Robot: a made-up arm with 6 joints.
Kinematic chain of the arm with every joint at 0, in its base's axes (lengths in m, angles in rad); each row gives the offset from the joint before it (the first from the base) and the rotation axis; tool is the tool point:
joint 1: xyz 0 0 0.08 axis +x
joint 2: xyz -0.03 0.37 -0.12 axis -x
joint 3: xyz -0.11 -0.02 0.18 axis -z
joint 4: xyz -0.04 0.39 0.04 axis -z
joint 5: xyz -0.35 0 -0.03 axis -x
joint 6: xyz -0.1 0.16 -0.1 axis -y
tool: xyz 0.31 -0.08 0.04
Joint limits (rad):
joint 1: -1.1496..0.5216
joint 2: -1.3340..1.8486
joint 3: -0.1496..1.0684
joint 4: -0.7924..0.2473
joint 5: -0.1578..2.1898
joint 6: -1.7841..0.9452
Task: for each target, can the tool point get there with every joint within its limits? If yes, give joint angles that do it. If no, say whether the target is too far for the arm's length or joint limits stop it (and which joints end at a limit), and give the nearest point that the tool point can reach.
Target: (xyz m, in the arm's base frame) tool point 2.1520 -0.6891 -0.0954
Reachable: no: too far | nearest point 0.2438 -0.4810 -0.2268 | short by 1.924 m
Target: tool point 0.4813 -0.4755 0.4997
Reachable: no: joint limits stop it (at a limit: joint 1, joint 2, joint 3, joint 4, joint 6) | nearest point 0.2143 -0.0988 0.5640 | short by 0.466 m
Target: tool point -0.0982 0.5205 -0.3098
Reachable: yes | joints 0.0571 1.5128 0.7510 0.0928 1.5702 -0.2468
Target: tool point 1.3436 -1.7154 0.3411
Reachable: no: too far | nearest point 0.2013 -0.6804 -0.2051 | short by 1.635 m
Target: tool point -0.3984 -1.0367 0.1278
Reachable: no: joint limits stop it (at a limit: joint 1, joint 2, joint 4, joint 5, joint 6) | nearest point -0.3348 -0.7325 -0.2126 | short by 0.461 m
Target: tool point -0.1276 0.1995 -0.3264
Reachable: yes | joints -0.6076 1.3848 0.8662 -0.5556 1.1764 -0.7587
